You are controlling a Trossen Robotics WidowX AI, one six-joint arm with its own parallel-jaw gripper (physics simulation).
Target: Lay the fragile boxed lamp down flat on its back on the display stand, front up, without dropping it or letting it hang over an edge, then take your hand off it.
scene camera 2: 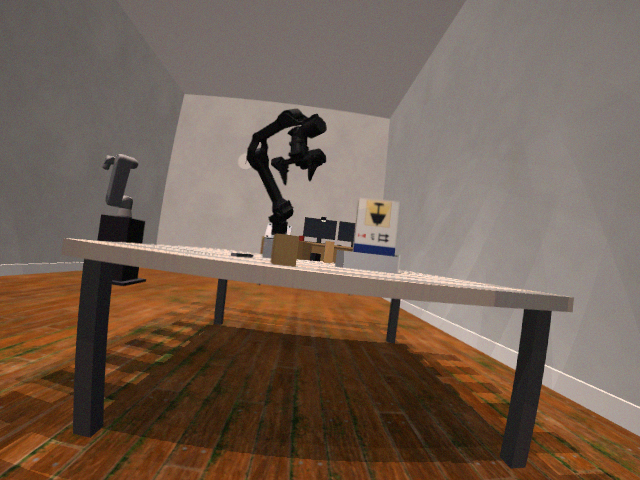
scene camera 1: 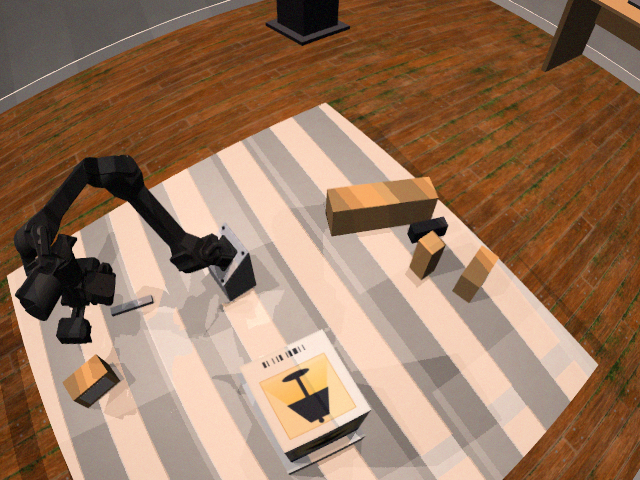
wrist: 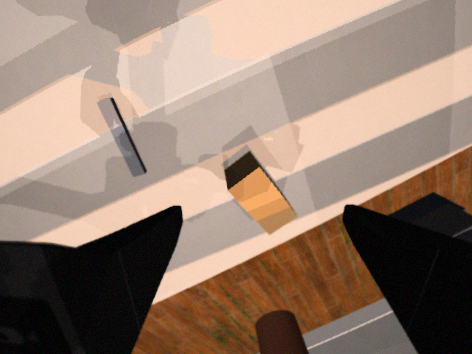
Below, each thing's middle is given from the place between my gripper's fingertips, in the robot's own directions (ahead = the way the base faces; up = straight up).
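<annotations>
Stand [scene camera 1: 356, 436]: 0.34 m ahead of my hand, 0.26 m to the left of it, 0.23 m below it.
</annotations>
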